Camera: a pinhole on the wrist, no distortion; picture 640 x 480 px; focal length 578.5 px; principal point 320.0 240.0 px. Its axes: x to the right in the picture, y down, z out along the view. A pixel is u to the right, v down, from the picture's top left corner.
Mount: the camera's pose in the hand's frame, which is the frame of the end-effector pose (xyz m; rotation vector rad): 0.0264 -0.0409 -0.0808 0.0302 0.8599 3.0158
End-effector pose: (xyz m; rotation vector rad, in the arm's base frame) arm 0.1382 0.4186 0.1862 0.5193 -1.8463 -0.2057
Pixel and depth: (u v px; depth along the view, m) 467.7 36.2 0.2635
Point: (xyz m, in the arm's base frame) 0.0141 0.5812 0.1930
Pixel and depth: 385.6 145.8 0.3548
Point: -0.0871 0.5733 0.1928
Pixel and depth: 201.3 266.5 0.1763
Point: 0.0425 0.4204 0.2360
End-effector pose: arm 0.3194 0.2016 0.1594 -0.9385 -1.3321 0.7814
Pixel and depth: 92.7 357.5 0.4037
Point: 0.0429 0.4516 0.1528
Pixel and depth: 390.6 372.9 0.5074
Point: -0.0866 0.2810 0.0316
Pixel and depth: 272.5 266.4 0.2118
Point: 0.2241 0.2833 0.1241
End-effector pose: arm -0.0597 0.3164 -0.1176 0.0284 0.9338 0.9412
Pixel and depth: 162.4 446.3 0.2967
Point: 0.1077 0.4917 -0.0429
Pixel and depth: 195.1 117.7 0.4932
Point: -0.0373 0.7065 0.0846
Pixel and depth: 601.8 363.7 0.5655
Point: 0.1012 0.4148 0.3970
